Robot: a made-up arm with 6 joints. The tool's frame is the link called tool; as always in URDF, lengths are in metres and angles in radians. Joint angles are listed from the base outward. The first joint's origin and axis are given. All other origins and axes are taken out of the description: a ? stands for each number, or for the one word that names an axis. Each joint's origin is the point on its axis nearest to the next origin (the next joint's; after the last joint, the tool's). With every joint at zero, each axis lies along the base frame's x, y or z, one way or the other. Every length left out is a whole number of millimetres.
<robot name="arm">
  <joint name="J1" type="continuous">
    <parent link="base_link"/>
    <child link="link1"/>
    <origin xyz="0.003 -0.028 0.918"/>
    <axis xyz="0 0 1"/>
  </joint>
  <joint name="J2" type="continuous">
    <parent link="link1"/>
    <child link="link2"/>
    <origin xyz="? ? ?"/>
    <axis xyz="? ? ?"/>
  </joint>
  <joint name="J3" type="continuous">
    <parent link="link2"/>
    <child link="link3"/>
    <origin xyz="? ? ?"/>
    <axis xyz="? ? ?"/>
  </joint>
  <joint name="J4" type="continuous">
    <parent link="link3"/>
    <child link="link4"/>
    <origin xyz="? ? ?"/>
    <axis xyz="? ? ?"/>
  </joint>
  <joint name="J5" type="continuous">
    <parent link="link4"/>
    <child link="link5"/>
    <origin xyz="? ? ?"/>
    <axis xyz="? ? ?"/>
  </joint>
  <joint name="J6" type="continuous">
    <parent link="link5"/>
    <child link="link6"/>
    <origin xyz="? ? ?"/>
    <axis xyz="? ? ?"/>
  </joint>
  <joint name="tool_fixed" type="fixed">
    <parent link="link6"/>
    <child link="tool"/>
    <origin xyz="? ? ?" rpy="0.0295 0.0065 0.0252"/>
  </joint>
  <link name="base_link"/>
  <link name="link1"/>
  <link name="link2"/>
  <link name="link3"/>
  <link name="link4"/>
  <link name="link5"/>
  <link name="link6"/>
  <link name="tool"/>
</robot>
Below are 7 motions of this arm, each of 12 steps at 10 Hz.
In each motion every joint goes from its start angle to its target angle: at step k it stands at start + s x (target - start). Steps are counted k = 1, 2, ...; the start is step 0. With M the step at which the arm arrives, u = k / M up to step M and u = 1 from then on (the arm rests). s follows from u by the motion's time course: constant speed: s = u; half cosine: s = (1 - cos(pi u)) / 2; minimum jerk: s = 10 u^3 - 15 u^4 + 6 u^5.
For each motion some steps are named. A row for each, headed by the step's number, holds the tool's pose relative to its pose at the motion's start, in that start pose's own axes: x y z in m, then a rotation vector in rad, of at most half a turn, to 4 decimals.
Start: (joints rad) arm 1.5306 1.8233 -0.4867 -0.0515 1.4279 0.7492
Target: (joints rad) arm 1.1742 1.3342 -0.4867 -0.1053 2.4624 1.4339
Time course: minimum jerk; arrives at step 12
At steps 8, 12:
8: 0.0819 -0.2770 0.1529 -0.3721 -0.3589 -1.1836
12: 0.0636 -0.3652 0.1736 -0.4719 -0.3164 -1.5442

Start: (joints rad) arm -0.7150 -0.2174 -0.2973 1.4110 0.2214 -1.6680
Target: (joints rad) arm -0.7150 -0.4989 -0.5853 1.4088 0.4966 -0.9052
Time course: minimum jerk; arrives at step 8
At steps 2, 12:
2: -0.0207 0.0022 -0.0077 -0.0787 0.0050 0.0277
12: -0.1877 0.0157 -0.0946 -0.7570 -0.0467 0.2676

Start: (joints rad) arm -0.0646 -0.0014 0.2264 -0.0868 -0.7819 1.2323
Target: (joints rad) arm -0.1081 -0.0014 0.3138 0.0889 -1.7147 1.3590
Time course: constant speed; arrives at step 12
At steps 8, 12:
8: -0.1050 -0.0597 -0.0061 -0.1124 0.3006 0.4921
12: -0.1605 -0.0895 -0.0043 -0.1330 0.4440 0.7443

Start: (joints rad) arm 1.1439 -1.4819 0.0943 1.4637 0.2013 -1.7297
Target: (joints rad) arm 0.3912 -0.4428 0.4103 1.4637 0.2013 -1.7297
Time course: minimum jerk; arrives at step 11
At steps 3, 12:
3: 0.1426 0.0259 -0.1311 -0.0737 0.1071 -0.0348
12: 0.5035 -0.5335 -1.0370 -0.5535 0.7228 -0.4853

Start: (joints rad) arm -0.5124 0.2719 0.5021 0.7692 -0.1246 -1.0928
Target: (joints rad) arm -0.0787 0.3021 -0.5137 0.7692 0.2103 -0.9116
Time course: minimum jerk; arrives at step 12
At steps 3, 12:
3: 0.0341 0.0151 -0.1317 -0.0201 0.1022 0.0362
12: -0.2788 0.0846 -1.1711 -0.2301 0.9554 0.4116

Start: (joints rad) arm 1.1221 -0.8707 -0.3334 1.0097 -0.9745 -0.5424
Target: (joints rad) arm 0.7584 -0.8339 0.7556 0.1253 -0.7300 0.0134
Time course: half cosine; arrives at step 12
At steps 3, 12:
3: -0.0695 -0.1181 0.0571 0.0961 -0.0837 0.0412
12: -0.7260 -0.5324 0.1404 0.3313 -0.9827 0.1723

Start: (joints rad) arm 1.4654 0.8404 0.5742 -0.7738 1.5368 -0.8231
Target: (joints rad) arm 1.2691 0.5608 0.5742 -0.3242 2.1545 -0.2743
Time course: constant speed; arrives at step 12
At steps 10, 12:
10: 0.5251 0.2442 0.1393 -0.3721 -0.4343 0.7483
12: 0.6150 0.3139 0.1778 -0.4218 -0.5578 0.8781

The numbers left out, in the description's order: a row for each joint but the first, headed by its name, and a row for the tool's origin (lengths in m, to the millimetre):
J2: xyz 0.008 -0.038 0, axis 0 1 0
J3: xyz 0.008 0 0.795, axis 0 -1 0
J4: xyz 1.054 0 0.014, axis -1 0 0
J5: xyz 0 -0.306 -0.016, axis 0 -1 0
J6: xyz 0.029 0 -0.028, axis -1 0 0
tool: xyz 0 -0.004 -0.022

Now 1 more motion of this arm.
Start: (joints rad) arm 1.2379 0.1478 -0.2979 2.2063 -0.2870 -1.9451
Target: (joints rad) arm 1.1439 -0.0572 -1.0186 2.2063 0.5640 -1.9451
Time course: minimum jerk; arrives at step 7
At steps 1, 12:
1: -0.0014 0.0009 -0.0143 -0.0017 0.0198 0.0191
12: -0.2287 0.0506 -0.6212 0.1456 0.8510 0.8133

